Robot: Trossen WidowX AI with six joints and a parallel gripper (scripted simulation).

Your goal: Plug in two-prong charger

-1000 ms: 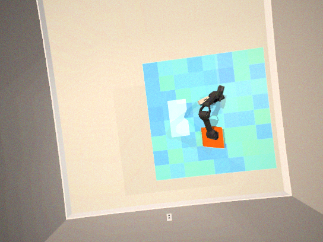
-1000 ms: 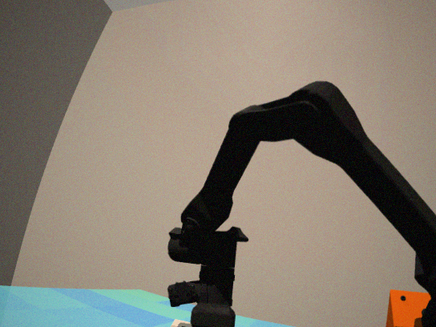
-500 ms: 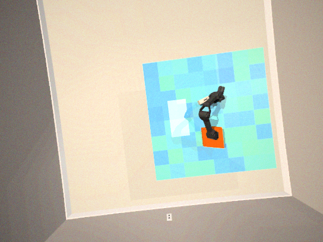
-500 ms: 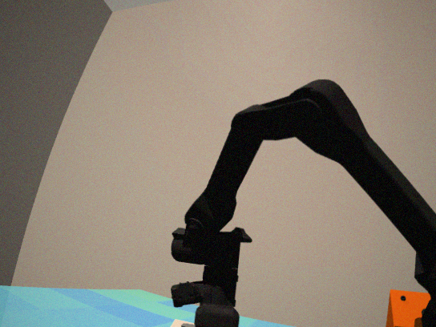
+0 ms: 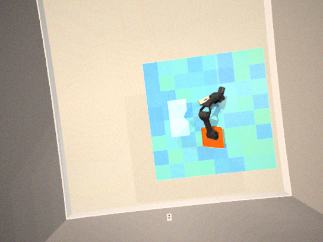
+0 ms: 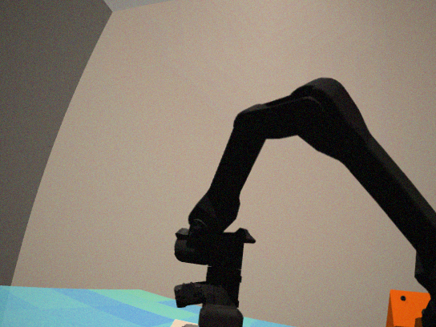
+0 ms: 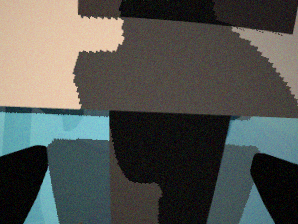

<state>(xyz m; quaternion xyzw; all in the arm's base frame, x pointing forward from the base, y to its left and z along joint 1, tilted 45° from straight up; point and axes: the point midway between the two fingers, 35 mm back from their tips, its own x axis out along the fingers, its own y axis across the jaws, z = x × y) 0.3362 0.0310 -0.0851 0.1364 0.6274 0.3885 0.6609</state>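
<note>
The dark grey charger is 30 mm ahead of my gripper tip, 10 mm to the left of it and 10 mm above it.
</note>
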